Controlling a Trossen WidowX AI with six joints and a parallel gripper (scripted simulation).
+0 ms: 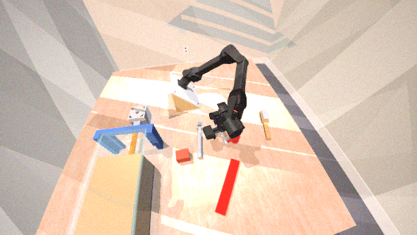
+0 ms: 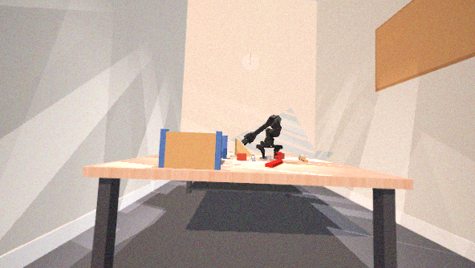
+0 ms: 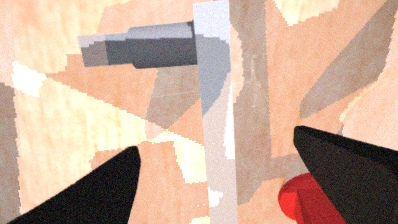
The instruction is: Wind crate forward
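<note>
Right now the red grip is 50 mm to the left of my gripper tip, 40 mm ahead of it and 20 mm above it. From my gripper tip the other things lie so: wooden-handled tool (270 mm to the left, 20 mm behind, 10 mm above); grey crank arm (10 mm to the left, 10 mm ahead, 10 mm above); long red bar (240 mm ahead, 30 mm to the right).
</note>
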